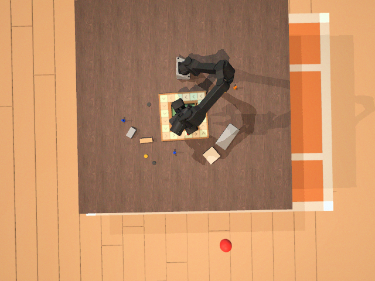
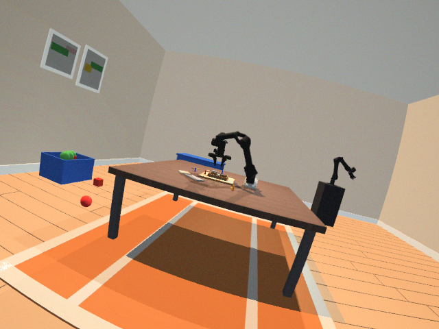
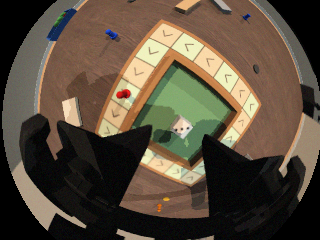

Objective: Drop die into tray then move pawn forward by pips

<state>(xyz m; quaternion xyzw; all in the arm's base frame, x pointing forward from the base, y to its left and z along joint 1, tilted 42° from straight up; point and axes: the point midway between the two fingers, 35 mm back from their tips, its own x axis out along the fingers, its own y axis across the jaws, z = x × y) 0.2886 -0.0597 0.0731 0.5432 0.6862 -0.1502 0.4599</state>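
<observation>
My gripper tip is now 90 mm short of the red pawn, 70 mm above it and 20 mm to the right of it. From my gripper tip the other things lie so: wooden block: 230 mm to the right, 120 mm ahead, 90 mm below; then white die: 80 mm below, 20 mm behind, 10 mm to the left; then green dice tray: 90 mm below, 20 mm behind.
</observation>
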